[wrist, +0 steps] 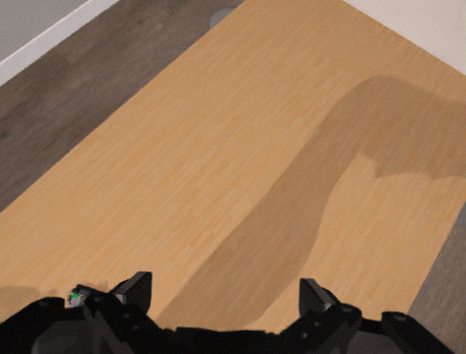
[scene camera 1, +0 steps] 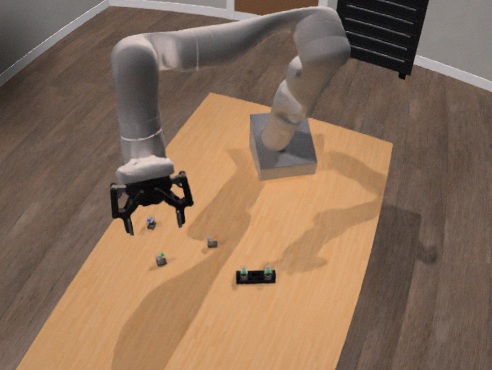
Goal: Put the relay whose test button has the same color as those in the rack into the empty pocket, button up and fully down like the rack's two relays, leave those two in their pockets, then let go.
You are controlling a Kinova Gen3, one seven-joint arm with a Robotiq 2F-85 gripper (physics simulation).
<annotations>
gripper: wrist; scene camera 1
same spot on gripper: [scene camera 1: 179,204] = [wrist: 93,307]
</annotations>
